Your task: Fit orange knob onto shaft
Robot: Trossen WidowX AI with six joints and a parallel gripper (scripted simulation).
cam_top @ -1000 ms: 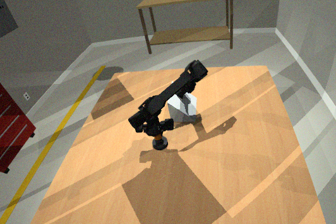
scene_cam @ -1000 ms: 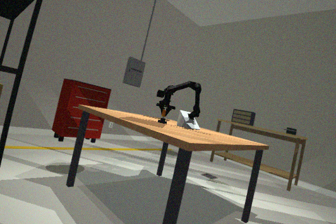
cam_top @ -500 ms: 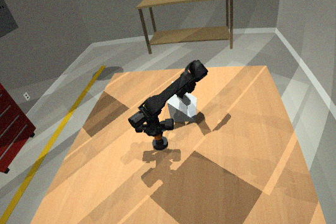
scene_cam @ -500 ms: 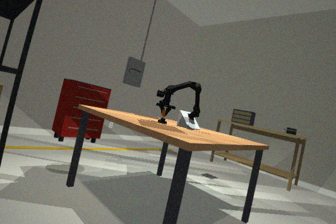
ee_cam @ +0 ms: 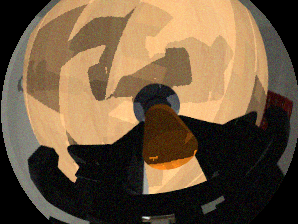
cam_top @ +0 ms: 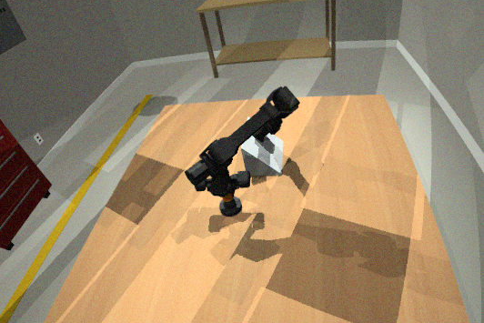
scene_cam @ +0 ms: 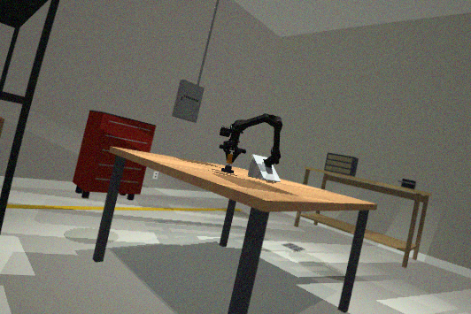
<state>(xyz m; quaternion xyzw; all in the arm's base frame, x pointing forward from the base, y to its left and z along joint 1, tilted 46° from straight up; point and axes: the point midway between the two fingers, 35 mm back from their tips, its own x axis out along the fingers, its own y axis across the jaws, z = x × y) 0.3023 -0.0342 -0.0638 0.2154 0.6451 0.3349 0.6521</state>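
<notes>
My gripper tip is 3 cm below the orange knob. Round my gripper tip: dark round pedestal 4 cm below.
</notes>
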